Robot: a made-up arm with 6 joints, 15 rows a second.
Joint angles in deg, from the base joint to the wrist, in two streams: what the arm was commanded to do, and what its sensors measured. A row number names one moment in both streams.
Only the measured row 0 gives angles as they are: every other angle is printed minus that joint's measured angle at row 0.
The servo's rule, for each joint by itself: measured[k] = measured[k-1] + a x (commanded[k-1-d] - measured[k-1]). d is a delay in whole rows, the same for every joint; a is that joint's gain. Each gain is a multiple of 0.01, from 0.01 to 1. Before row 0 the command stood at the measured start. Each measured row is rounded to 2 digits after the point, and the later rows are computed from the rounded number. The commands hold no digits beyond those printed.
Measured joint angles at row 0:
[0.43, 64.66, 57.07, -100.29, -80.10, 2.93]
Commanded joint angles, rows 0 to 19:
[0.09, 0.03, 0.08, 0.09, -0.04, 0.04]
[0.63, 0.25, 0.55, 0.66, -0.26, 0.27]
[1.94, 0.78, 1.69, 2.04, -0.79, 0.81]
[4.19, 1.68, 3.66, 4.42, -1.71, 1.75]
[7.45, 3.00, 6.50, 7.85, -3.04, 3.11]
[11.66, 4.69, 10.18, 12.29, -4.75, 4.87]
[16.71, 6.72, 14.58, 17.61, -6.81, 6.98]
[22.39, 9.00, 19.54, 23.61, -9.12, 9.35]
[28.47, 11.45, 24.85, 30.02, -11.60, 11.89]
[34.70, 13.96, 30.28, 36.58, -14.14, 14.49]
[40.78, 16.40, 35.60, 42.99, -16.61, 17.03]
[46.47, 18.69, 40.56, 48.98, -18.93, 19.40]
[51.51, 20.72, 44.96, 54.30, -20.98, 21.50]
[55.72, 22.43, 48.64, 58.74, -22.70, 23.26]
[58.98, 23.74, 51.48, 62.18, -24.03, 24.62]
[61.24, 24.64, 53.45, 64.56, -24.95, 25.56]
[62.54, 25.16, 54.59, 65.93, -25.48, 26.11]
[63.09, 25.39, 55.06, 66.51, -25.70, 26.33]
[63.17, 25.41, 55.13, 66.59, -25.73, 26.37]
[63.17, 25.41, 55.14, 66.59, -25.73, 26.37]
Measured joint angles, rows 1 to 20:
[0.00, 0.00, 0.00, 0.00, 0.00, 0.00]
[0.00, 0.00, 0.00, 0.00, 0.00, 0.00]
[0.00, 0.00, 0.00, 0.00, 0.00, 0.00]
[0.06, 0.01, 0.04, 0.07, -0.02, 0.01]
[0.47, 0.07, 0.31, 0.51, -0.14, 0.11]
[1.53, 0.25, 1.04, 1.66, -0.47, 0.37]
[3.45, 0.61, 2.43, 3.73, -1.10, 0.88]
[6.33, 1.21, 4.59, 6.82, -2.09, 1.71]
[10.17, 2.08, 7.55, 10.92, -3.45, 2.88]
[14.88, 3.24, 11.28, 15.94, -5.16, 4.40]
[20.29, 4.68, 15.66, 21.69, -7.18, 6.23]
[26.18, 6.37, 20.53, 27.94, -9.43, 8.32]
[32.31, 8.27, 25.70, 34.42, -11.83, 10.60]
[38.41, 10.30, 30.95, 40.85, -14.27, 12.98]
[44.21, 12.40, 36.04, 46.95, -16.65, 15.36]
[49.47, 14.48, 40.77, 52.46, -18.86, 17.63]
[53.97, 16.47, 44.94, 57.17, -20.82, 19.71]
[57.58, 18.29, 48.41, 60.93, -22.46, 21.53]
[60.22, 19.88, 51.08, 63.65, -23.73, 23.02]
[61.89, 21.20, 52.94, 65.36, -24.62, 24.16]
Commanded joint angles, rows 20 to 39:
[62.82, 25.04, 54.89, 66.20, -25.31, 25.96]
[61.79, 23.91, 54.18, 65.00, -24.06, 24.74]
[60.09, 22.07, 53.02, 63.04, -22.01, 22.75]
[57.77, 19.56, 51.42, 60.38, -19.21, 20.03]
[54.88, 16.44, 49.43, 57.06, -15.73, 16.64]
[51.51, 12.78, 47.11, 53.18, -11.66, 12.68]
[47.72, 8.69, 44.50, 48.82, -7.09, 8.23]
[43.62, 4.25, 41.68, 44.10, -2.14, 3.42]
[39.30, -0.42, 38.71, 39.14, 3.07, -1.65]
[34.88, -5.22, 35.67, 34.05, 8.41, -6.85]
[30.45, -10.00, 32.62, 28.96, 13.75, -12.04]
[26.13, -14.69, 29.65, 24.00, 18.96, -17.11]
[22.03, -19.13, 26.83, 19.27, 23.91, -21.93]
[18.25, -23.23, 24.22, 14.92, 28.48, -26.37]
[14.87, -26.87, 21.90, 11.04, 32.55, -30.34]
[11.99, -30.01, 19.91, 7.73, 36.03, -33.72]
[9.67, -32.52, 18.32, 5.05, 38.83, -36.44]
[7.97, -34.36, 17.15, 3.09, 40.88, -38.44]
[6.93, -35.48, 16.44, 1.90, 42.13, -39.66]
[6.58, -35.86, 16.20, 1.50, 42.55, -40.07]
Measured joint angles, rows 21 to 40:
[62.75, 22.25, 54.06, 66.22, -25.17, 24.96]
[63.05, 23.04, 54.63, 66.50, -25.46, 25.48]
[63.14, 23.63, 54.90, 66.57, -25.60, 25.81]
[62.91, 23.98, 54.89, 66.29, -25.45, 25.87]
[62.10, 23.96, 54.51, 65.32, -24.74, 25.45]
[60.65, 23.49, 53.72, 63.61, -23.35, 24.45]
[58.58, 22.51, 52.50, 61.19, -21.24, 22.81]
[55.92, 20.99, 50.87, 58.09, -18.43, 20.53]
[52.74, 18.94, 48.88, 54.41, -14.98, 17.63]
[49.13, 16.38, 46.56, 50.22, -10.96, 14.15]
[45.16, 13.35, 43.97, 45.63, -6.46, 10.18]
[40.94, 9.91, 41.18, 40.76, -1.60, 5.80]
[36.58, 6.13, 38.26, 35.73, 3.51, 1.12]
[32.17, 2.10, 35.27, 30.65, 8.73, -3.75]
[27.82, -2.10, 32.29, 25.66, 13.95, -8.69]
[23.65, -6.36, 29.40, 20.87, 19.03, -13.59]
[19.76, -10.58, 26.65, 16.41, 23.85, -18.32]
[16.24, -14.65, 24.13, 12.38, 28.29, -22.77]
[13.18, -18.49, 21.89, 8.89, 32.24, -26.82]
[10.65, -22.00, 20.00, 6.01, 35.60, -30.38]

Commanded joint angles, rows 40 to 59:
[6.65, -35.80, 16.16, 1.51, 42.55, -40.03]
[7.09, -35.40, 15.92, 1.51, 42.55, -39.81]
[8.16, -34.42, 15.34, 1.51, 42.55, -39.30]
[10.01, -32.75, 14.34, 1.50, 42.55, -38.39]
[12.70, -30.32, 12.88, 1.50, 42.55, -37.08]
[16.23, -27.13, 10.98, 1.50, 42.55, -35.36]
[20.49, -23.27, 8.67, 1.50, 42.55, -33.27]
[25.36, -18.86, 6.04, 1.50, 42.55, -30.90]
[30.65, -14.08, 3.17, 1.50, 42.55, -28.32]
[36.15, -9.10, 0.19, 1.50, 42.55, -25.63]
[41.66, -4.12, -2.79, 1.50, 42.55, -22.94]
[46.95, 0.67, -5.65, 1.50, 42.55, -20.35]
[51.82, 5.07, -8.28, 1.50, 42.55, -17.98]
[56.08, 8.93, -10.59, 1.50, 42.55, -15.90]
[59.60, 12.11, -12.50, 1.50, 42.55, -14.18]
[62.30, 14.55, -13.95, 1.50, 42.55, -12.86]
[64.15, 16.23, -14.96, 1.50, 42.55, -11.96]
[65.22, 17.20, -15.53, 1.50, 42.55, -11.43]
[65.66, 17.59, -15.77, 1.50, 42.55, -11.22]
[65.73, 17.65, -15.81, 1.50, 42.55, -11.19]
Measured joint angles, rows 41 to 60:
[8.72, -25.09, 18.49, 3.82, 38.29, -33.36]
[7.43, -27.69, 17.40, 2.38, 40.25, -35.69]
[6.82, -29.73, 16.76, 1.72, 41.42, -37.31]
[6.70, -31.25, 16.44, 1.56, 42.00, -38.32]
[6.98, -32.29, 16.16, 1.52, 42.28, -38.87]
[7.83, -32.82, 15.73, 1.51, 42.42, -39.03]
[9.40, -32.80, 14.99, 1.50, 42.49, -38.79]
[11.78, -32.18, 13.87, 1.50, 42.52, -38.16]
[14.98, -30.92, 12.34, 1.50, 42.54, -37.12]
[18.95, -29.01, 10.39, 1.50, 42.55, -35.70]
[23.57, -26.47, 8.08, 1.50, 42.55, -33.92]
[28.67, -23.37, 5.48, 1.50, 42.55, -31.85]
[34.06, -19.80, 2.68, 1.50, 42.55, -29.55]
[39.53, -15.88, -0.22, 1.50, 42.55, -27.10]
[44.87, -11.74, -3.10, 1.50, 42.55, -24.60]
[49.87, -7.54, -5.85, 1.50, 42.55, -22.15]
[54.34, -3.42, -8.36, 1.50, 42.55, -19.84]
[58.13, 0.46, -10.55, 1.50, 42.55, -17.75]
[61.13, 3.98, -12.35, 1.50, 42.55, -15.94]
[63.30, 7.04, -13.73, 1.50, 42.55, -14.47]

